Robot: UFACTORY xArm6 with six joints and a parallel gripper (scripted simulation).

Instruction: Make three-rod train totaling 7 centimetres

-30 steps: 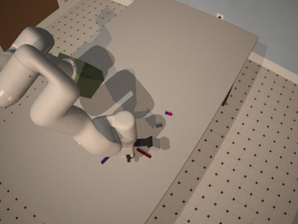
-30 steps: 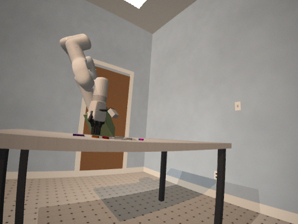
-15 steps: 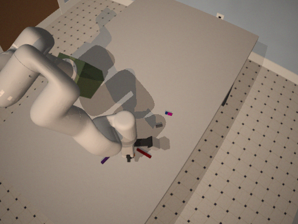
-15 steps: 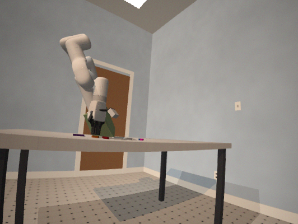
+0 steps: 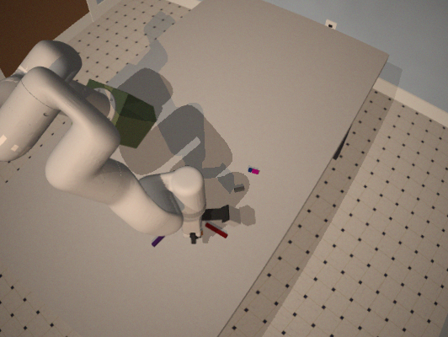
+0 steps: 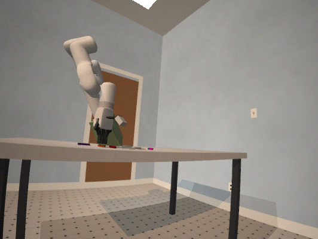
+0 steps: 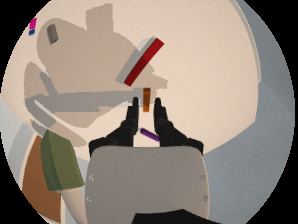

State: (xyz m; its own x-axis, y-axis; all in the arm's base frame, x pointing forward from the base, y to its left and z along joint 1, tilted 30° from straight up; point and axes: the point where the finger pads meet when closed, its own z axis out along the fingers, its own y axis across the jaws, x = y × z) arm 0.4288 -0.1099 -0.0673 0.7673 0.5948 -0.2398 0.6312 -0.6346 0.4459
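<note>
Now: hand 3 cm above the orange rod. The rest, counted from my hand: red rod: 4 cm ahead, 4 cm to the left, 3 cm below; then purple rod: 7 cm behind, 8 cm to the right, 3 cm below; then grey rod: 1 cm ahead, 19 cm to the left, 3 cm below.
</note>
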